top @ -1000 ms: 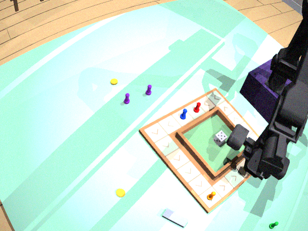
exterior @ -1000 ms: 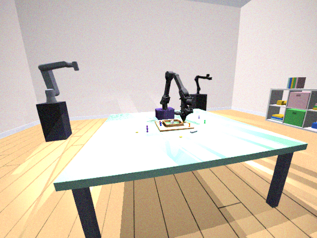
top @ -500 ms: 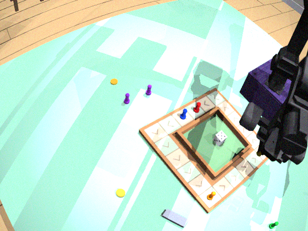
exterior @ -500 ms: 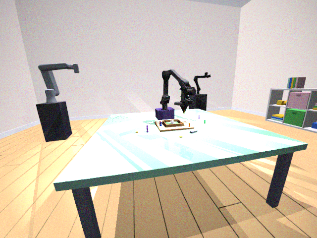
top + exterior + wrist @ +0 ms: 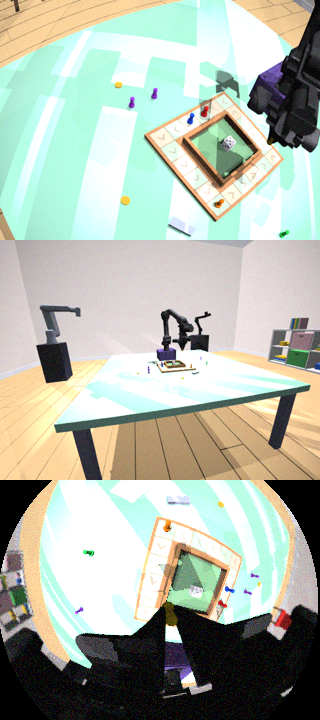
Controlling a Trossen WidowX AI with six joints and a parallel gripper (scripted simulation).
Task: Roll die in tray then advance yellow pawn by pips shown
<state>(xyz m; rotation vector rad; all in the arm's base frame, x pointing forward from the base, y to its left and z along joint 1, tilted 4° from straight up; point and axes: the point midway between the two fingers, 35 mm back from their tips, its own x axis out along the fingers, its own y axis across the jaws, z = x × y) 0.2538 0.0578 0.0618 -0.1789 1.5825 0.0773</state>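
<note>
Right now my gripper tip is 9 cm to the left of the die and 11 cm above it. The rest, counted from my gripper tip: red pawn 3 cm behind, 19 cm to the right, 11 cm below; then orange pawn 15 cm ahead, 11 cm below; then yellow pawn 1 cm above.
</note>
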